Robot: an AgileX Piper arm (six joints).
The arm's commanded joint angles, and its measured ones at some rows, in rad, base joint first. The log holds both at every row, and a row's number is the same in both.
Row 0, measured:
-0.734, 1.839, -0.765, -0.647, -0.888, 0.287
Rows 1 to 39, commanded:
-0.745, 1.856, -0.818, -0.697, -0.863, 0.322
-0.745, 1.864, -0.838, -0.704, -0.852, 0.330
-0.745, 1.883, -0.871, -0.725, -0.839, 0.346
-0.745, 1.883, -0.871, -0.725, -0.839, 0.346
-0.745, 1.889, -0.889, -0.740, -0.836, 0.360
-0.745, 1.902, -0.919, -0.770, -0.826, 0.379
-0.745, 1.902, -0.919, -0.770, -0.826, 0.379
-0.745, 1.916, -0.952, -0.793, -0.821, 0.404
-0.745, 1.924, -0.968, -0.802, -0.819, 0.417
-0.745, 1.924, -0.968, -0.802, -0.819, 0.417
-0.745, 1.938, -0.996, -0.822, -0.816, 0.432
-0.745, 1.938, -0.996, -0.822, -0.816, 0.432
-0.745, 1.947, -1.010, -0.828, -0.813, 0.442
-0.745, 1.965, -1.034, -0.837, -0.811, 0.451
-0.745, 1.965, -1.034, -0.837, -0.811, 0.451
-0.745, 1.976, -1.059, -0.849, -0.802, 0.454
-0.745, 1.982, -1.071, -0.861, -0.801, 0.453
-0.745, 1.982, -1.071, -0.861, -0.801, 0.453
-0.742, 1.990, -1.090, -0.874, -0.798, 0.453
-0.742, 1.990, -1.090, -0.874, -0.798, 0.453
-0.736, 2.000, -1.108, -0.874, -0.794, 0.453
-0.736, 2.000, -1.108, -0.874, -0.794, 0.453
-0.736, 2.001, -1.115, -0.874, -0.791, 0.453
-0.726, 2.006, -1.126, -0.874, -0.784, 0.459
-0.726, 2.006, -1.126, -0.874, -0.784, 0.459
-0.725, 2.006, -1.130, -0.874, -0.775, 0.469
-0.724, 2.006, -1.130, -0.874, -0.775, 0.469
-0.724, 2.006, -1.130, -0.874, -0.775, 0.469
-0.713, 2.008, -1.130, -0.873, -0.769, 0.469
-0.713, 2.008, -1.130, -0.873, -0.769, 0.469
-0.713, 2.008, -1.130, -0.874, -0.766, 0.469
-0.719, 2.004, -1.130, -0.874, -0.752, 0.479
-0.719, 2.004, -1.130, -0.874, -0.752, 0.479
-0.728, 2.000, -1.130, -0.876, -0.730, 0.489
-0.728, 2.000, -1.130, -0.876, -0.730, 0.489
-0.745, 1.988, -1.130, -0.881, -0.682, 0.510
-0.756, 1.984, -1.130, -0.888, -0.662, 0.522
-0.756, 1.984, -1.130, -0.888, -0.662, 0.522
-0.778, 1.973, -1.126, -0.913, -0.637, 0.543
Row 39, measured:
-0.767, 1.997, -1.104, -0.881, -0.611, 0.512
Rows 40 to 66, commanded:
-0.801, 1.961, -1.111, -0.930, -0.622, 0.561
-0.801, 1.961, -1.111, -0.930, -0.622, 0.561
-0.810, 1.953, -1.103, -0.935, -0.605, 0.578
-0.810, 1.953, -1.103, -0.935, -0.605, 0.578
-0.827, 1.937, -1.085, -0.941, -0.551, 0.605
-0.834, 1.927, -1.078, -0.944, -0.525, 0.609
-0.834, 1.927, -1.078, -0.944, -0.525, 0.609
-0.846, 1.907, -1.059, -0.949, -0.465, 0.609
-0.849, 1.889, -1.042, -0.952, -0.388, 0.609
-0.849, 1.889, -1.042, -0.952, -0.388, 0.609
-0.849, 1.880, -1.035, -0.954, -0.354, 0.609
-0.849, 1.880, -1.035, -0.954, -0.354, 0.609
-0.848, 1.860, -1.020, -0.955, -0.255, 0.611
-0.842, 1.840, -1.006, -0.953, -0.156, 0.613
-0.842, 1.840, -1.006, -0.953, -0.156, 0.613
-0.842, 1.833, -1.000, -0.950, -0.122, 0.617
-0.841, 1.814, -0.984, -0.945, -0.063, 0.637
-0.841, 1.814, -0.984, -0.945, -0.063, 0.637
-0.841, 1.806, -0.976, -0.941, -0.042, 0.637
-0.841, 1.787, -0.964, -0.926, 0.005, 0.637
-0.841, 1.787, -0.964, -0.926, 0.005, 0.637
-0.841, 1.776, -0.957, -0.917, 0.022, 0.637
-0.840, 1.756, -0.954, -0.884, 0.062, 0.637
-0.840, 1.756, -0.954, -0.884, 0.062, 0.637
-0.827, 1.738, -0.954, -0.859, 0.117, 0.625
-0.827, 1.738, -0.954, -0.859, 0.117, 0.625
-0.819, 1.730, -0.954, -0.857, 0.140, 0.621
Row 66, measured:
-0.835, 1.761, -0.958, -0.886, 0.071, 0.631
